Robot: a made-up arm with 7 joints.
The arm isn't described. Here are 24 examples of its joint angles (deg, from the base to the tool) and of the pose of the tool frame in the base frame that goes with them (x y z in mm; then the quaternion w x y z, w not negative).
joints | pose
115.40 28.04 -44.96 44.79 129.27 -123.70 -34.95 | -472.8 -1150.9 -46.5 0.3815 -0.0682 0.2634 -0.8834
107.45 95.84 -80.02 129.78 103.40 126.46 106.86 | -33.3 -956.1 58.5 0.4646 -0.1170 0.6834 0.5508
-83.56 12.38 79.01 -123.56 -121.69 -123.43 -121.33 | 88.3 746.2 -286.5 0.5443 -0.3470 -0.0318 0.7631
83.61 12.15 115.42 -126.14 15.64 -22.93 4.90 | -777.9 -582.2 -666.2 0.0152 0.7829 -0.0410 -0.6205
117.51 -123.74 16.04 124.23 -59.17 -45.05 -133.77 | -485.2 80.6 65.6 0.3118 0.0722 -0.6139 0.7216
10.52 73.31 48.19 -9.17 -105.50 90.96 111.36 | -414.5 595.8 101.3 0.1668 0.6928 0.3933 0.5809
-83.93 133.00 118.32 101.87 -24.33 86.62 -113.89 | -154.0 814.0 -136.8 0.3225 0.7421 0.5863 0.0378
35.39 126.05 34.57 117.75 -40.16 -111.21 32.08 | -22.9 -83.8 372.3 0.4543 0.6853 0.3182 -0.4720
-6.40 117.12 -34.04 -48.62 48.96 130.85 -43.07 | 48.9 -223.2 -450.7 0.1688 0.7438 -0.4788 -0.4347
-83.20 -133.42 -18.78 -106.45 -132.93 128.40 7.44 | 338.3 161.9 9.1 0.7303 -0.2472 0.4611 0.4393
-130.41 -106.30 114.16 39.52 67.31 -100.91 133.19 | 28.6 219.3 489.7 0.5396 0.5393 -0.6460 -0.0253
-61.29 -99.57 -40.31 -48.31 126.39 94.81 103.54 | 249.7 644.2 149.7 0.5307 0.7521 -0.1129 0.3741
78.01 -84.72 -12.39 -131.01 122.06 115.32 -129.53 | 4.3 -404.4 423.8 0.8493 -0.0213 0.4038 -0.3395
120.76 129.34 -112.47 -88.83 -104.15 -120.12 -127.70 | 479.6 -711.5 419.1 0.4715 0.8752 -0.0932 -0.0542
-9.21 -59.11 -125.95 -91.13 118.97 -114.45 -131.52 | -400.6 95.8 423.9 0.8230 0.3187 -0.4138 0.2232
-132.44 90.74 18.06 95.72 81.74 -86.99 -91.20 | 949.6 314.4 753.5 0.9131 -0.0224 -0.1477 -0.3793
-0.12 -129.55 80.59 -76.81 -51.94 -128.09 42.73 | 8.4 519.0 570.5 0.5959 0.3702 -0.6303 -0.3325
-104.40 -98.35 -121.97 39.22 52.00 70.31 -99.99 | 939.5 152.7 42.5 0.5139 -0.5458 0.5933 0.2931
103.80 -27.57 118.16 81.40 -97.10 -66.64 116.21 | -146.4 -181.0 416.7 0.1239 0.6075 0.2851 0.7310
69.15 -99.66 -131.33 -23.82 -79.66 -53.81 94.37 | -56.5 -84.5 -356.1 0.3853 0.5925 0.5194 -0.4803
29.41 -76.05 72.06 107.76 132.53 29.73 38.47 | 392.0 544.1 -157.3 0.5623 -0.7169 -0.0804 0.4042
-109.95 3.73 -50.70 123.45 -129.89 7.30 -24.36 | 107.6 157.0 -156.1 0.1454 0.2657 0.1339 -0.9436
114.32 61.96 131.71 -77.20 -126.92 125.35 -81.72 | -103.4 -683.4 -338.9 0.4961 -0.3686 0.6839 0.3876
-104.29 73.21 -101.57 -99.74 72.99 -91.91 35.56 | -379.7 550.7 450.1 0.3923 0.3641 0.0532 0.8430
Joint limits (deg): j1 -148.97..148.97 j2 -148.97..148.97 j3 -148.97..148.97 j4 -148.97..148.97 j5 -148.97..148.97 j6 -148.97..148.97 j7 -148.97..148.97
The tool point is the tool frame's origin. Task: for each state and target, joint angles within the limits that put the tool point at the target. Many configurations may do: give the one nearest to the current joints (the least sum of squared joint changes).
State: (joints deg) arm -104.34 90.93 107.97 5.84 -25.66 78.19 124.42
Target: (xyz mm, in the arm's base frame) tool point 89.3 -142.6 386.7
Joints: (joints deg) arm -97.75 78.98 107.77 16.75 -25.69 90.07 121.48
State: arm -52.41 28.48 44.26 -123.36 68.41 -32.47 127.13
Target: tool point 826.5 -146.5 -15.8
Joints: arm -81.21 14.42 48.86 -118.91 59.51 -25.60 112.37
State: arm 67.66 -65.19 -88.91 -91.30 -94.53 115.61 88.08
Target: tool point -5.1 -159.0 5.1
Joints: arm 56.30 -49.10 -115.20 -65.90 -87.34 138.05 103.56
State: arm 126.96 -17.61 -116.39 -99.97 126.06 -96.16 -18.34
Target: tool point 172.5 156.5 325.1
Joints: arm 129.76 7.63 -86.53 -113.03 142.53 -87.30 -43.61
